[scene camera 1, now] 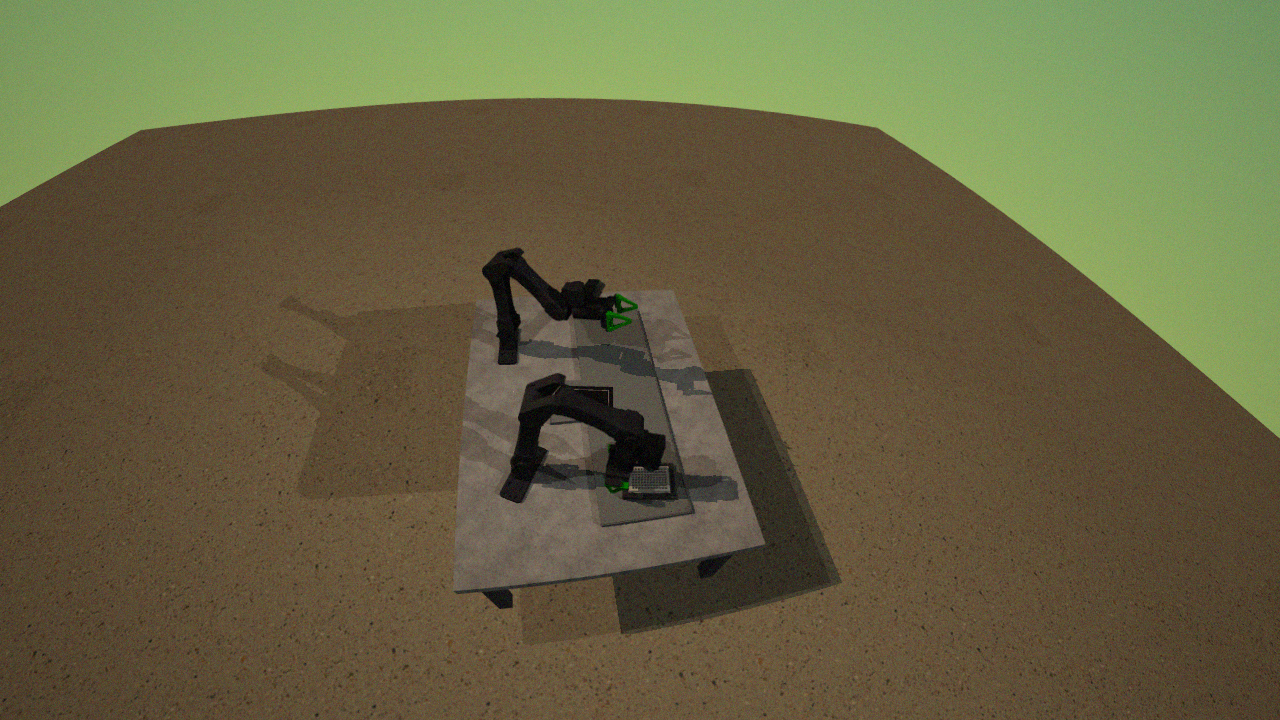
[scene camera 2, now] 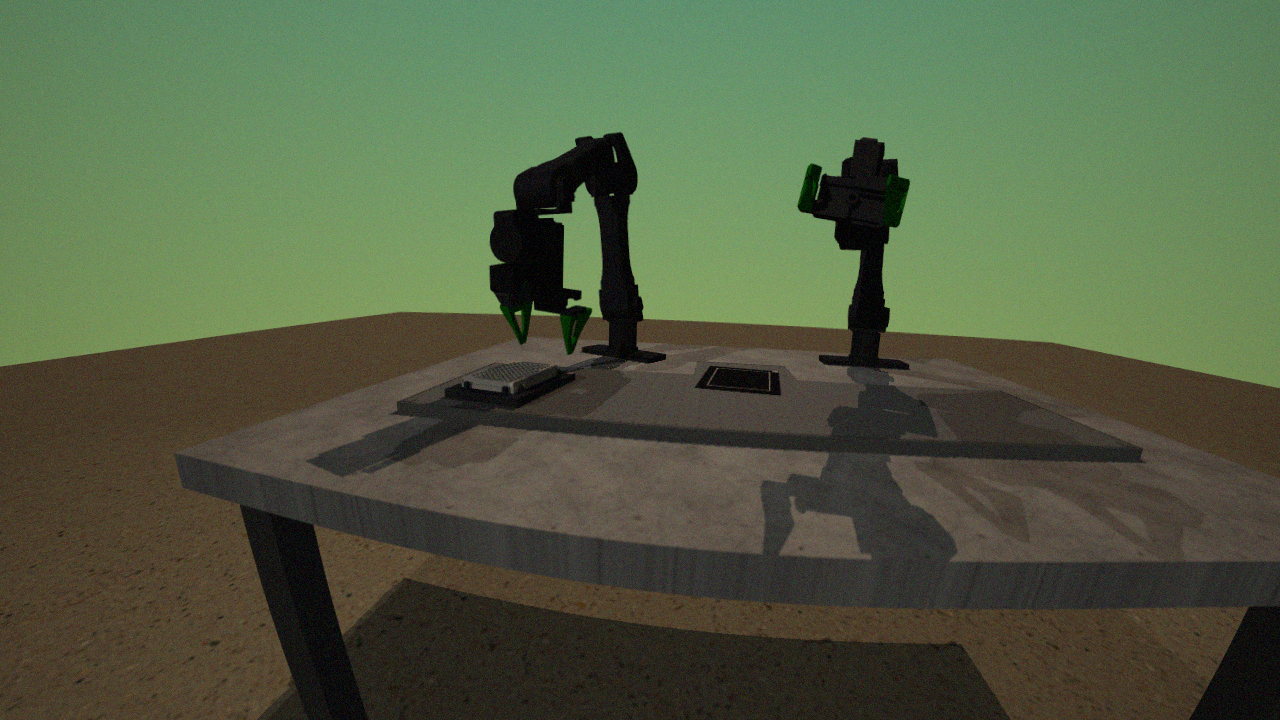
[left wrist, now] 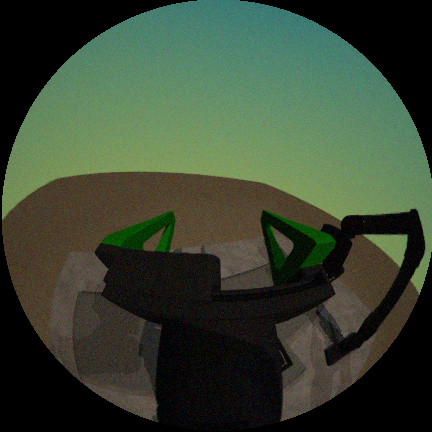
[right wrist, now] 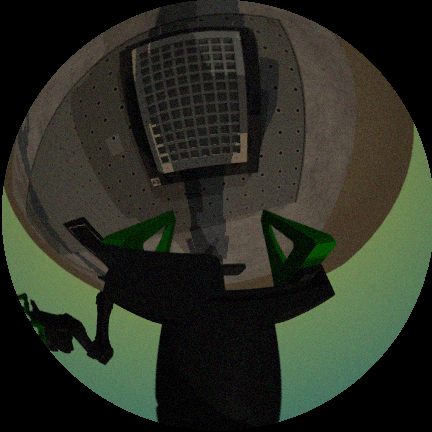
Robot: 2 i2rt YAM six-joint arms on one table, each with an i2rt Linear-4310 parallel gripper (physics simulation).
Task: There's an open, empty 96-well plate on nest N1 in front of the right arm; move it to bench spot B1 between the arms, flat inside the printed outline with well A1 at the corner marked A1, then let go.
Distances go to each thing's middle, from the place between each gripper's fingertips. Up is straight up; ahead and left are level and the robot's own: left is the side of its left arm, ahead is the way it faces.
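Counting from my right hand, I find the dark square fixture with pegs (scene camera 2: 523,396) 11 cm ahead, 2 cm to the right and 3 cm below. The 96-well plate (scene camera 1: 641,481) is likewise 11 cm ahead of my right hand and 2 cm to the right of it, and it sits 2 cm below it. Going by its middle, the dark square fixture with pegs is nearer to my right hand than to my left gripper.
My left gripper is 5 cm past the 96-well plate, 44 cm to the left of it and 28 cm above it. The dark square fixture with pegs, counted from my left hand, is 5 cm behind, 44 cm to the right and 29 cm below. By its middle, the 96-well plate too is nearer to my right hand than to my left gripper.
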